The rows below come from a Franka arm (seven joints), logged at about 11 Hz.
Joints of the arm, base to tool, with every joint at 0 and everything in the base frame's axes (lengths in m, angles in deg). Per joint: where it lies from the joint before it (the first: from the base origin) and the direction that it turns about. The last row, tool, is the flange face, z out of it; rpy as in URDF.
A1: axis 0 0 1 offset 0 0 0.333
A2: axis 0 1 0 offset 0 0 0
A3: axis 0 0 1 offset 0 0 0.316
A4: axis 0 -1 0 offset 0.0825 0 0
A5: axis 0 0 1 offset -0.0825 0 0.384
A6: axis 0 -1 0 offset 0 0 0
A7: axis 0 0 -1 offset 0.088 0 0
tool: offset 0 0 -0.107 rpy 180 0 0
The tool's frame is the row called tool.
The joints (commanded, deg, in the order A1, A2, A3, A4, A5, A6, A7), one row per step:
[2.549, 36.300, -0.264, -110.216, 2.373, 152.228, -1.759]
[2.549, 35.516, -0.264, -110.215, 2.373, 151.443, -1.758]
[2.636, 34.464, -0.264, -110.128, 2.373, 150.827, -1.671]
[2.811, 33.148, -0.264, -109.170, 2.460, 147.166, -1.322]
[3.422, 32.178, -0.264, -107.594, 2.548, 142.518, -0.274]
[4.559, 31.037, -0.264, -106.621, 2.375, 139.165, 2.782]
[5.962, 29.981, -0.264, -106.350, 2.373, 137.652, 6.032]
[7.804, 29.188, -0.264, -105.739, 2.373, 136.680, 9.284]
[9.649, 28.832, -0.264, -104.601, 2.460, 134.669, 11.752]
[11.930, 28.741, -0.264, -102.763, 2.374, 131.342, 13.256]
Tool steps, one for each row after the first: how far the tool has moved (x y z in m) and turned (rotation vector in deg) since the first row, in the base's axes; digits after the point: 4 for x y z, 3 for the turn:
[0.0009, 0.0001, 0.0073, 0.030, 0.001, 0.015]
[0.0032, 0.0012, 0.0185, 0.086, -0.520, 0.029]
[0.0060, 0.0037, 0.0334, 0.239, 0.879, -0.130]
[0.0092, 0.0112, 0.0476, 0.419, 3.011, -0.516]
[0.0102, 0.0244, 0.0620, 0.484, 4.321, -2.217]
[0.0094, 0.0403, 0.0734, 0.653, 4.593, -4.017]
[0.0099, 0.0614, 0.0853, 0.880, 4.259, -5.388]
[0.0097, 0.0827, 0.0945, 0.975, 4.862, -6.012]
[0.0085, 0.1093, 0.1041, 0.643, 6.279, -5.099]

